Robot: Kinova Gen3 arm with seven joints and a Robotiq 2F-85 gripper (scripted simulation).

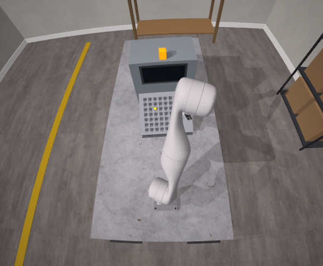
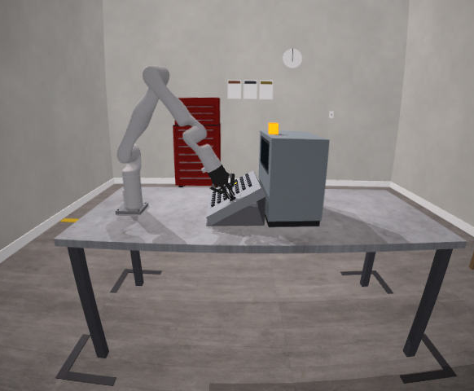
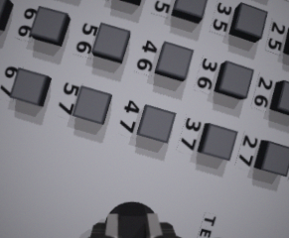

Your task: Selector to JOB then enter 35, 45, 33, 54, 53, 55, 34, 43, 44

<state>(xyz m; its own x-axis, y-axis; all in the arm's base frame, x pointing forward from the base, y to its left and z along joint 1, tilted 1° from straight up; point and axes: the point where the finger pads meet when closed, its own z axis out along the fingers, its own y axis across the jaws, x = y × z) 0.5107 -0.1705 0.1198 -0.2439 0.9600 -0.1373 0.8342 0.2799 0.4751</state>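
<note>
The black selector knob lies 1 cm ahead of my hand and 1 cm below it. The rest, counted from my hand: sloped keypad (3 cm ahead, 11 cm to the left, 6 cm below).
</note>
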